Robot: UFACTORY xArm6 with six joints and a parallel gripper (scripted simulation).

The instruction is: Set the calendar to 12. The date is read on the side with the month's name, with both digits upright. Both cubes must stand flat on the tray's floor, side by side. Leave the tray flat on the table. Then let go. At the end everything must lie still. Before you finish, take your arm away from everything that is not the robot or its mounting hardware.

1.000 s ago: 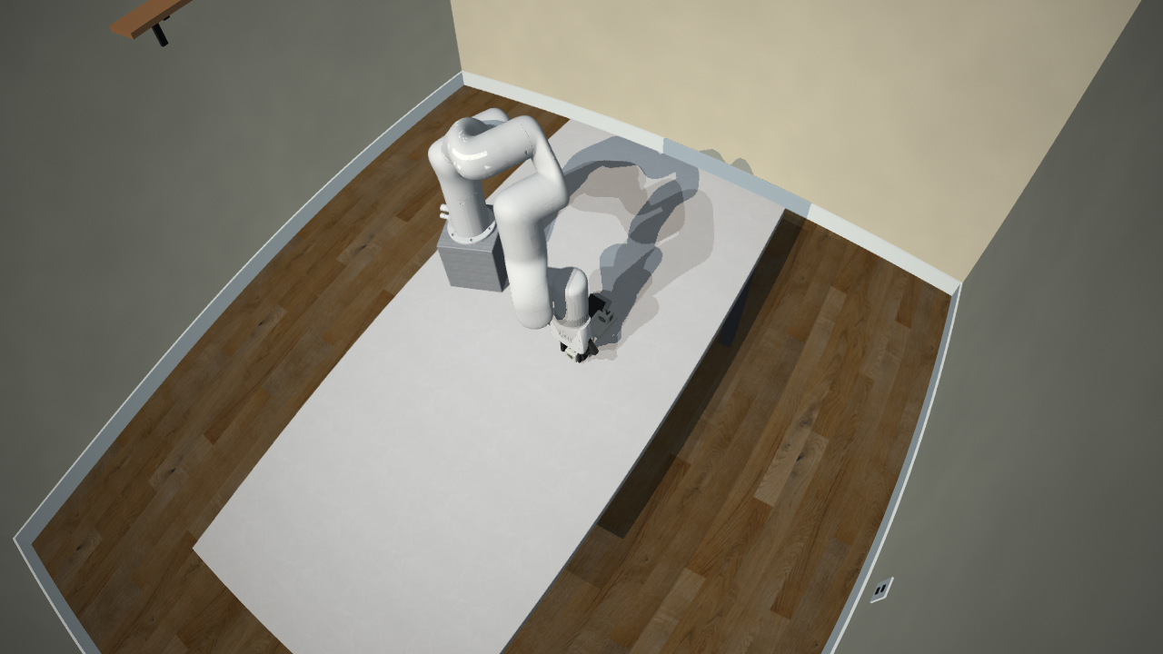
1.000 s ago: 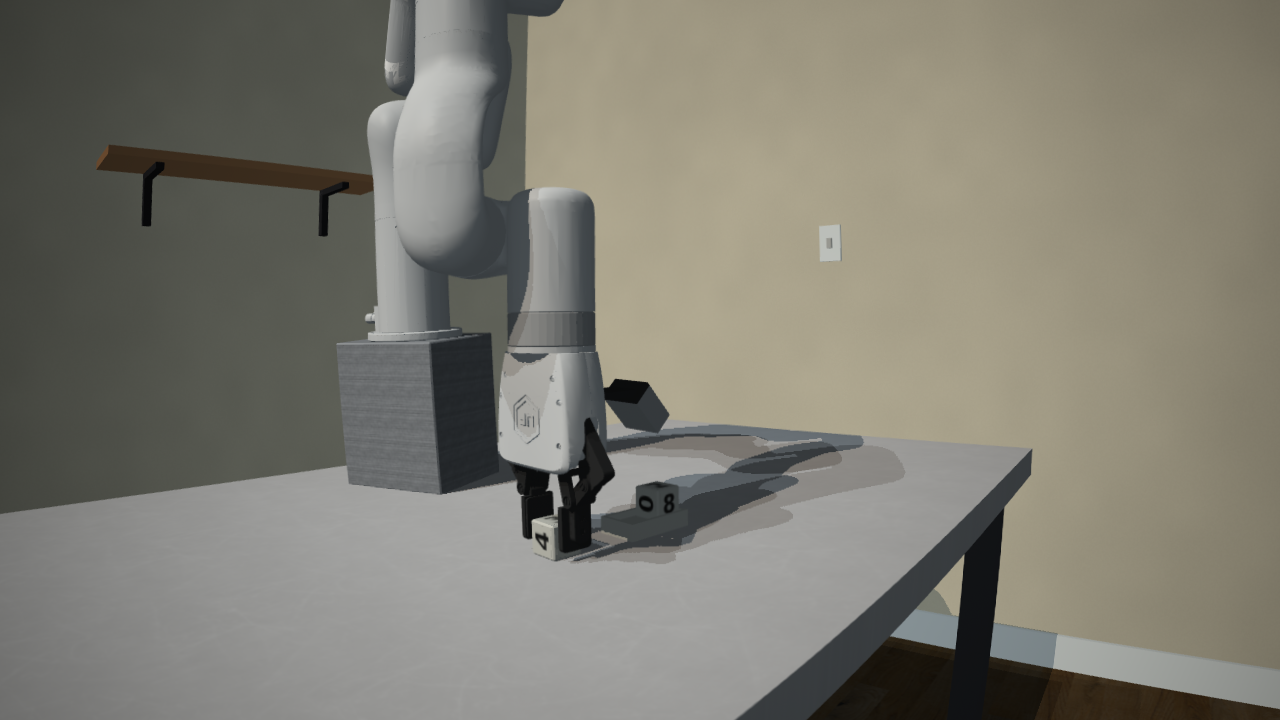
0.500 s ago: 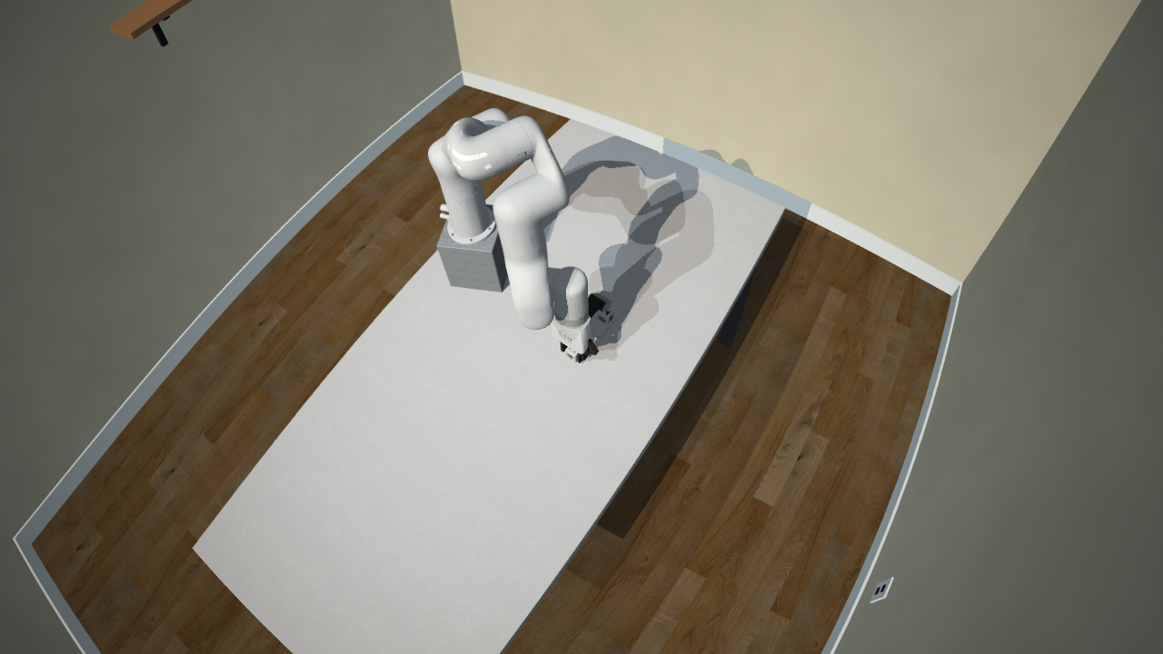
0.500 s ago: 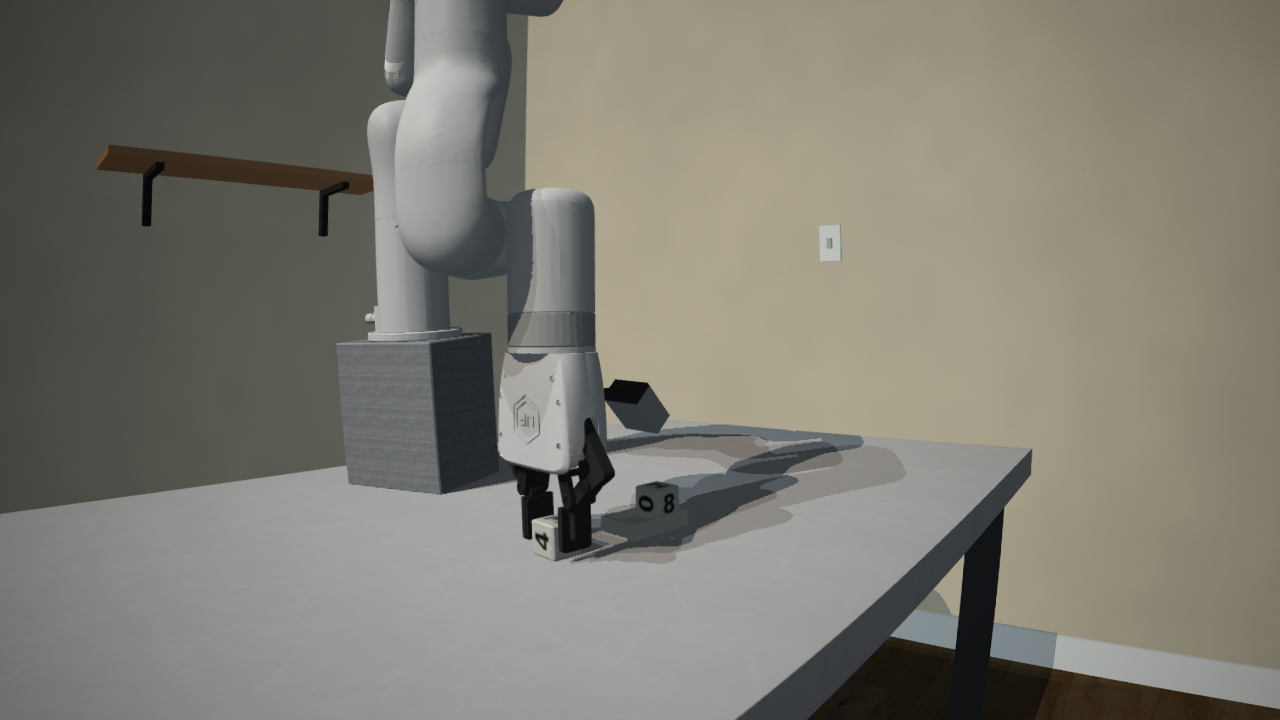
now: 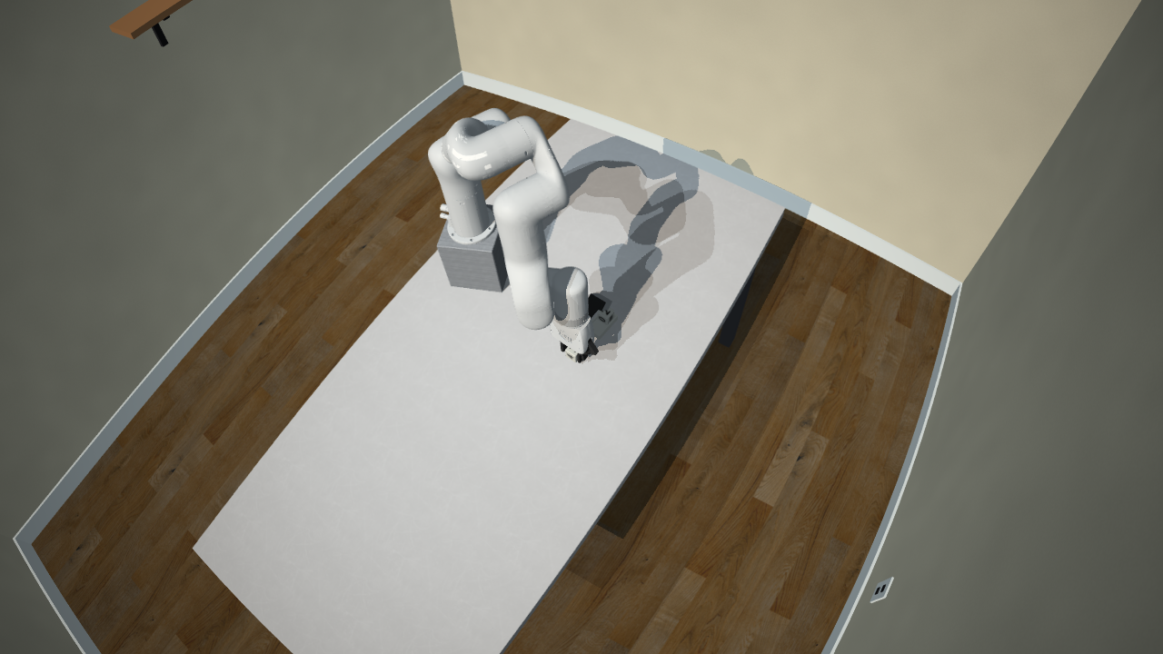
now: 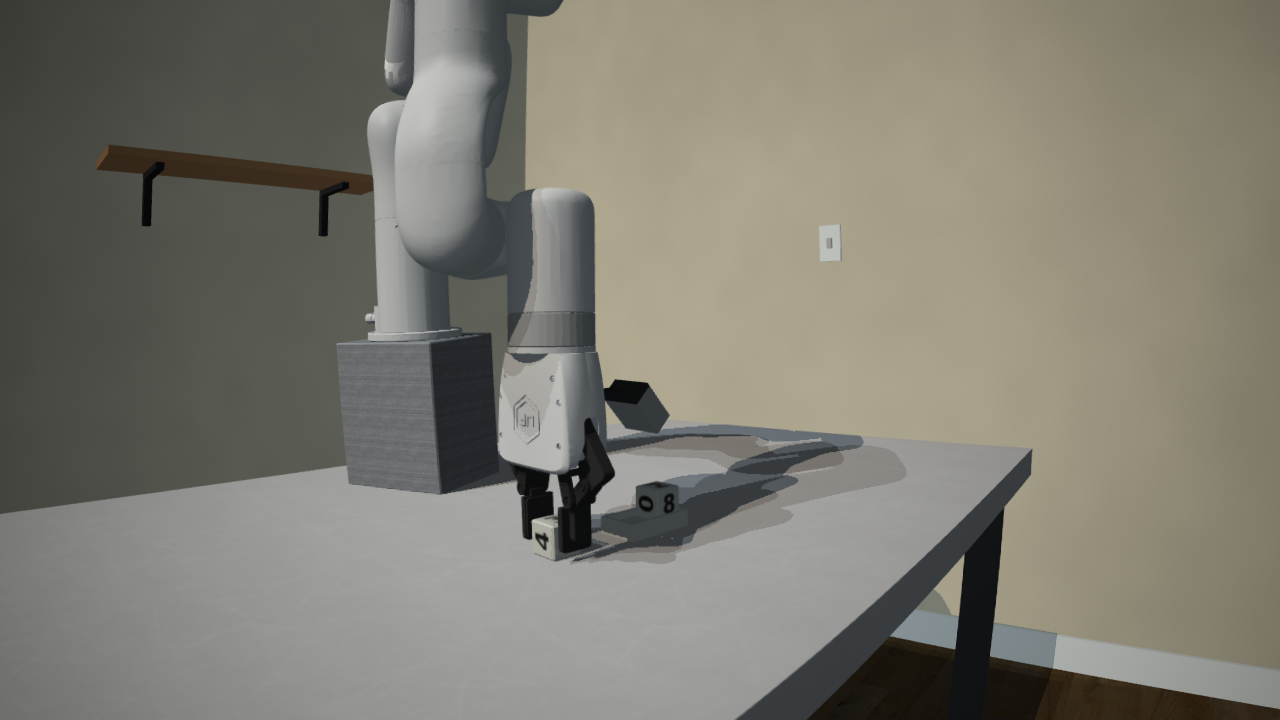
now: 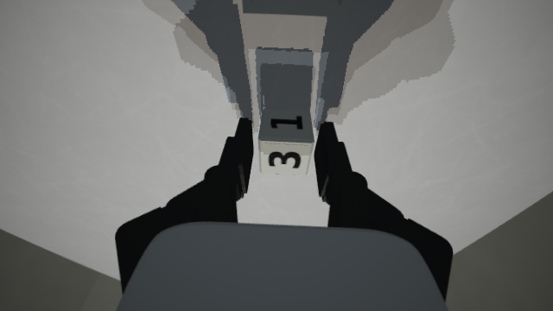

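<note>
Right now the calendar tray is 30 mm ahead of my hand, 110 mm to the left of it and 20 mm below it.
</note>
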